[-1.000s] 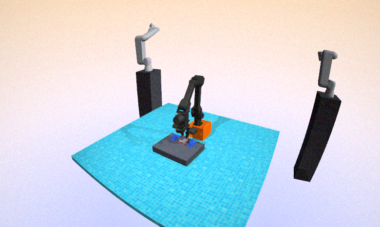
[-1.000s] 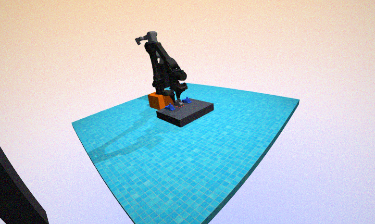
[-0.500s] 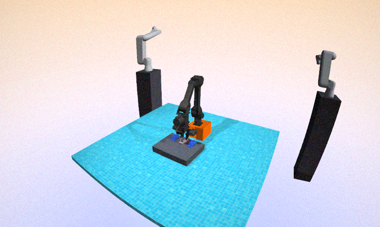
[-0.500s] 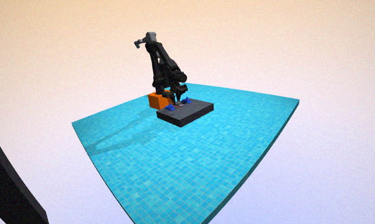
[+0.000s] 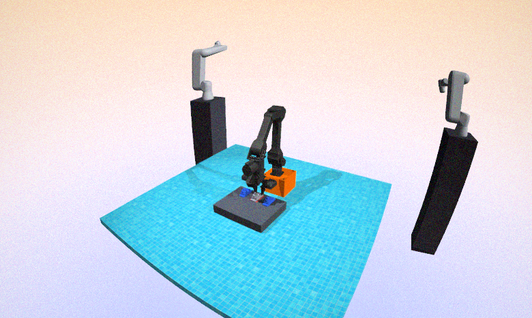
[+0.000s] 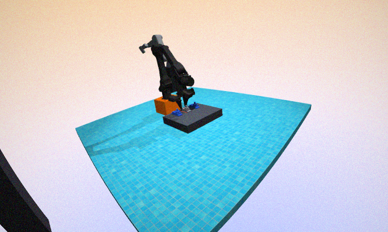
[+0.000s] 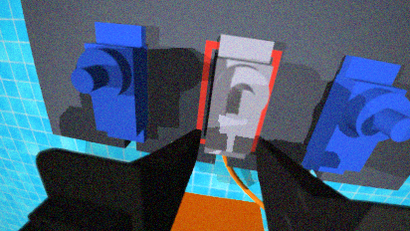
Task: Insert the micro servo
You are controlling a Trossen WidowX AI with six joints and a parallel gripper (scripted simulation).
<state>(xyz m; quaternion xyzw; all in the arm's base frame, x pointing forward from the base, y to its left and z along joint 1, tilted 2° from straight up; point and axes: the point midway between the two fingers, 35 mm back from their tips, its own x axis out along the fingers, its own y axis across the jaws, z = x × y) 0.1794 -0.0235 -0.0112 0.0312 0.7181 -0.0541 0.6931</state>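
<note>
My gripper tip is now 13 cm short of the dark grey deck, 4 cm above it and 1 cm to the left of it.
</note>
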